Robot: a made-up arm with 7 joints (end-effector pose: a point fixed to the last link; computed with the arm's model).
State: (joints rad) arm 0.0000 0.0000 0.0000 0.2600 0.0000 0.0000 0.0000
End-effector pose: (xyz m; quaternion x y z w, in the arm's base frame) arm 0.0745 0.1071 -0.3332 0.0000 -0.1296 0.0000 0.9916
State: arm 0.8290 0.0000 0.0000 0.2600 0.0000 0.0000 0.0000
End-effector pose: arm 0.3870 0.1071 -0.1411 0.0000 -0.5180 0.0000 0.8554
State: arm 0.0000 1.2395 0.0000 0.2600 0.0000 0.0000 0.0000
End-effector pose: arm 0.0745 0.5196 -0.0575 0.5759 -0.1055 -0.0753 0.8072
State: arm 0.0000 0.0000 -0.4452 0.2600 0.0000 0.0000 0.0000
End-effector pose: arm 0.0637 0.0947 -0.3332 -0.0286 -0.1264 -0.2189 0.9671
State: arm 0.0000 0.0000 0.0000 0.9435 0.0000 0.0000 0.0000
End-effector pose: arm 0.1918 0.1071 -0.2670 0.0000 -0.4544 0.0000 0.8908
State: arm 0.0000 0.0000 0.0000 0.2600 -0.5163 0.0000 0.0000
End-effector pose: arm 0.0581 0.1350 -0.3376 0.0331 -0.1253 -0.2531 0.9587
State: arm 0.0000 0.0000 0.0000 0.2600 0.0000 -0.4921 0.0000
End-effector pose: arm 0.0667 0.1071 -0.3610 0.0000 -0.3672 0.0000 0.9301
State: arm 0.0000 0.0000 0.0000 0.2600 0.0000 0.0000 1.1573
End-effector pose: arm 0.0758 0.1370 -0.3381 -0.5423 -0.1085 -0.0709 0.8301
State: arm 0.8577 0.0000 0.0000 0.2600 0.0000 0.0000 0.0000
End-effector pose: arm 0.3943 0.1071 -0.1302 0.0000 -0.5302 0.0000 0.8479
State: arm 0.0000 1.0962 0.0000 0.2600 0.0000 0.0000 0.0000
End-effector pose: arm 0.0745 0.4940 -0.1130 0.5167 -0.1106 -0.0675 0.8463
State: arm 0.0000 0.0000 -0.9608 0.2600 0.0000 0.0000 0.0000
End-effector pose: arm 0.0460 0.0878 -0.3332 -0.0599 -0.1150 -0.4582 0.8793
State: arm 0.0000 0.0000 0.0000 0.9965 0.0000 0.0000 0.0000
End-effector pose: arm 0.1986 0.1071 -0.2588 0.0000 -0.4779 0.0000 0.8784
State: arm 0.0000 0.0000 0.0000 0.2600 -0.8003 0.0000 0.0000
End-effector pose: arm 0.0556 0.1529 -0.3382 0.0505 -0.1194 -0.3863 0.9132
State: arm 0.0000 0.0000 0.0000 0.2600 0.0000 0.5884 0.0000
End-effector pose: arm 0.0994 0.1071 -0.3096 0.0000 0.1635 0.0000 0.9865
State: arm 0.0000 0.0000 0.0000 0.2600 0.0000 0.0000 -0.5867
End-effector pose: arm 0.0771 0.0949 -0.3433 0.2867 -0.1241 0.0375 0.9492
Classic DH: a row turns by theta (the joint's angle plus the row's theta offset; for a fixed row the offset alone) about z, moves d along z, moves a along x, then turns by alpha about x. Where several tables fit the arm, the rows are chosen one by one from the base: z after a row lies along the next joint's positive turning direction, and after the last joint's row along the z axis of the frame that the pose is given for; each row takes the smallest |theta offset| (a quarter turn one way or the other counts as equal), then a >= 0, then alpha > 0; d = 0 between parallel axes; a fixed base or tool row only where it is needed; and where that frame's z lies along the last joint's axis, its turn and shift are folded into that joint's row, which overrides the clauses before.
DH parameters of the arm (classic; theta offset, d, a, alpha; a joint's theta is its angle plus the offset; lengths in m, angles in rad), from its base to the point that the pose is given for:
base (fixed): 0 0.118 0.0124 1.5708
joint 1: -1.5708 -0.1202 0.0243 -1.5708
joint 2: 1.5708 0.0293 0.0045 -1.5708
joint 3: 1.5708 -0.2289 0.0016 -1.5708
joint 4: 0 -0.0284 -0.0267 1.5708
joint 5: 0 -0.2417 0.0022 1.5708
joint 6: 1.5708 -0.0349 0.0161 1.5708
joint 7: -1.5708 0.0422 0.0111 -1.5708
tool (fixed): 1.5708 0.0254 0 0

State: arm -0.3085 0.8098 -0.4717 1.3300 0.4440 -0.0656 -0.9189
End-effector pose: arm 0.1100 0.2222 -0.2375 0.4069 -0.4629 -0.0333 0.7868
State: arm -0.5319 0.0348 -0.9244 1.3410 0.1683 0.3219 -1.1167
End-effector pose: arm -0.0387 -0.0530 -0.2079 0.1811 -0.2883 -0.1315 0.9310
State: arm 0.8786 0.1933 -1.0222 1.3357 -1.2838 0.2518 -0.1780
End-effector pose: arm 0.3827 0.0566 0.0216 0.5174 -0.6612 -0.5371 0.0815
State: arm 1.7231 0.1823 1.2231 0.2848 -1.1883 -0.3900 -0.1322
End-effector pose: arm 0.4709 0.2479 0.1664 0.1951 -0.8616 0.2045 0.4216
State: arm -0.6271 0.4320 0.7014 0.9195 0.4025 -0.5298 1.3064
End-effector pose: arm -0.0465 0.3835 -0.2445 -0.1494 -0.5015 -0.1560 0.8377
